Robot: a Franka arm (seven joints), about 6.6 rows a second.
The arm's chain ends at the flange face. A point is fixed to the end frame.
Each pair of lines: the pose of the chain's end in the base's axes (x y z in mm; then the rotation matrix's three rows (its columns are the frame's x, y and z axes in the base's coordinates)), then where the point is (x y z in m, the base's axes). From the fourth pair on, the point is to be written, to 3 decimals.
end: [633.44 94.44 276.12], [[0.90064 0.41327 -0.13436], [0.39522 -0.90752 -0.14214], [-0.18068 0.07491 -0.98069]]
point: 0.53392 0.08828 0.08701
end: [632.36 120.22 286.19], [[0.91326 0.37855 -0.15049], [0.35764 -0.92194 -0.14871], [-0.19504 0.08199 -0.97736]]
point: 0.53062 0.11564 0.09823
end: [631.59 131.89 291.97], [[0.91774 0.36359 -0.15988], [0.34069 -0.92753 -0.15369], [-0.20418 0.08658 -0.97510]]
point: 0.52845 0.12757 0.10476
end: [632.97 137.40 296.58], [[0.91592 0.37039 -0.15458], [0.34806 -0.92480 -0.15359], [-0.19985 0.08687 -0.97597]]
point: 0.531 0.133 0.109
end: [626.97 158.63 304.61], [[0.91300 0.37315 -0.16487], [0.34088 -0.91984 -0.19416], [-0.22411 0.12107 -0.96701]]
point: 0.523 0.146 0.118
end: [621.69 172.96 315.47], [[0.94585 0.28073 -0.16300], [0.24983 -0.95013 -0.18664], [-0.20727 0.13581 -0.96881]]
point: 0.520 0.168 0.127
